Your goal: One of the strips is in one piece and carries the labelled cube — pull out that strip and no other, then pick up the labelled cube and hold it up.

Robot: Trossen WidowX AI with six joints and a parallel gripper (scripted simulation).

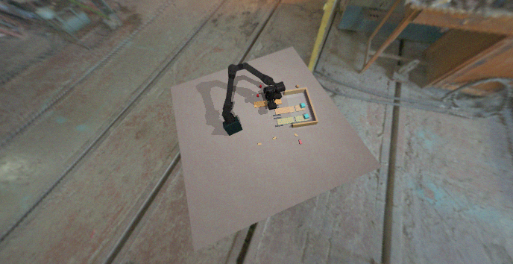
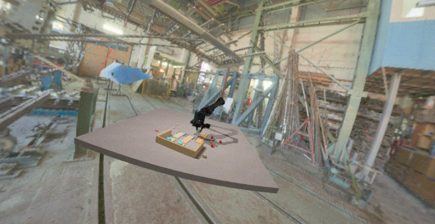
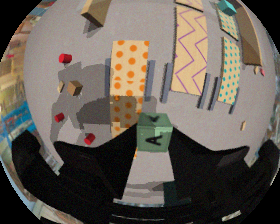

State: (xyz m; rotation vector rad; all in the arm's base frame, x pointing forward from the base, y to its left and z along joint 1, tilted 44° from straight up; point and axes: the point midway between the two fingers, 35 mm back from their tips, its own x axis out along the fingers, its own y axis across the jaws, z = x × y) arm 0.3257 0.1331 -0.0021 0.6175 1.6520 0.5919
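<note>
Now: gripper tip 50 mm to the right of the strip and 50 mm above it. Also, from my gripper tip: cube (10 mm above).
</note>
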